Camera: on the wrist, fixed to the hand. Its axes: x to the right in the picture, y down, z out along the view.
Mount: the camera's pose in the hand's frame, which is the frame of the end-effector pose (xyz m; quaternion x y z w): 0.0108 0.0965 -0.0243 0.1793 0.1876 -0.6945 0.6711
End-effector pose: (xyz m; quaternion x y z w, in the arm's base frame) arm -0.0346 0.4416 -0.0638 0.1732 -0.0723 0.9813 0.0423
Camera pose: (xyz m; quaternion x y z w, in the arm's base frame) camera -0.0633 0.3509 -0.0949 -0.0101 0.2556 0.6746 0.6924
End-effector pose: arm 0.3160 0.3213 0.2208 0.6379 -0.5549 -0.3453 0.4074
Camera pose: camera 0.2981 0.3089 0.3185 0.9513 0.0851 -0.2955 0.0233
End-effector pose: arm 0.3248 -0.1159 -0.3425 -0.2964 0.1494 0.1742 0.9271
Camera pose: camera 0.2905 -0.0543 -0.4136 -0.1691 0.0996 -0.6093 0.7682
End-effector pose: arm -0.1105 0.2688 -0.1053 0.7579 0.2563 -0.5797 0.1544
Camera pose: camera -0.0342 0.2047 -0.1149 -0.4671 -0.6234 0.4000 0.4829
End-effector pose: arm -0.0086 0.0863 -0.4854 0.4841 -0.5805 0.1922 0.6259
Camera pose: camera -0.0702 0.1471 -0.4351 0.8042 0.0985 -0.1108 0.5756
